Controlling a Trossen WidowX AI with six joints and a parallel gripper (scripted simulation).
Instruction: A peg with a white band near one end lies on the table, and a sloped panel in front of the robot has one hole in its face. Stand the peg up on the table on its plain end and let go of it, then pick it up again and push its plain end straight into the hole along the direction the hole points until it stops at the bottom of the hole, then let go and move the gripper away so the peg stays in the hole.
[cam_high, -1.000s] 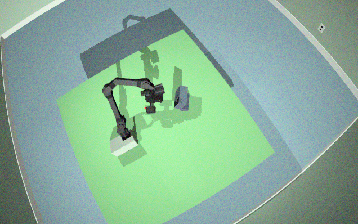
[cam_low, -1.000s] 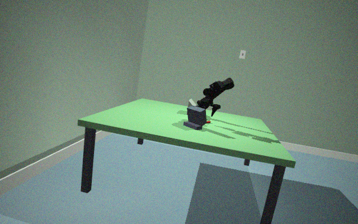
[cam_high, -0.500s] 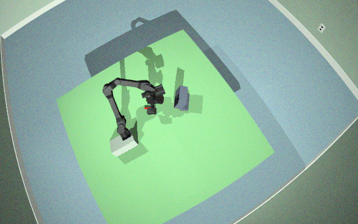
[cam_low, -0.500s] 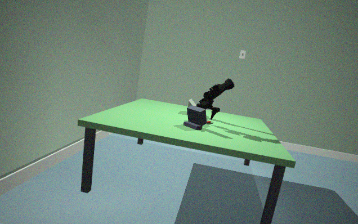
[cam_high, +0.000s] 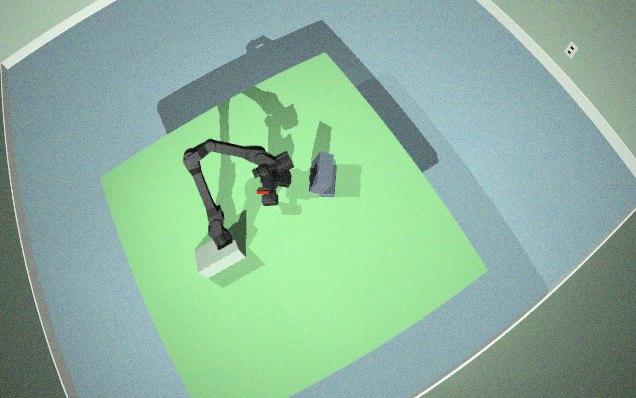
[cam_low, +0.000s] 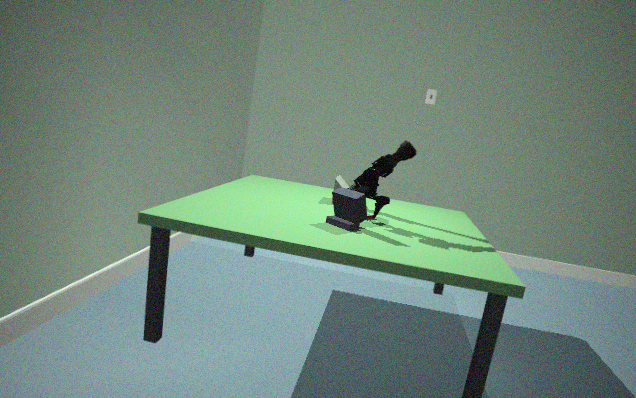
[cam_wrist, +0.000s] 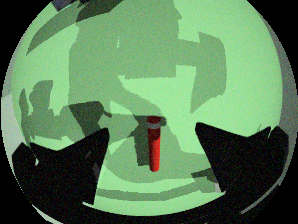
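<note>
Right now the red peg is 10 mm to the left of my gripper tip, 10 mm below it and 10 mm behind it. From my gripper tip the other things lie so: sloped grey panel (190 mm ahead, 70 mm above, 60 mm to the right); panel foot (210 mm ahead, 70 mm to the right, 10 mm below).
</note>
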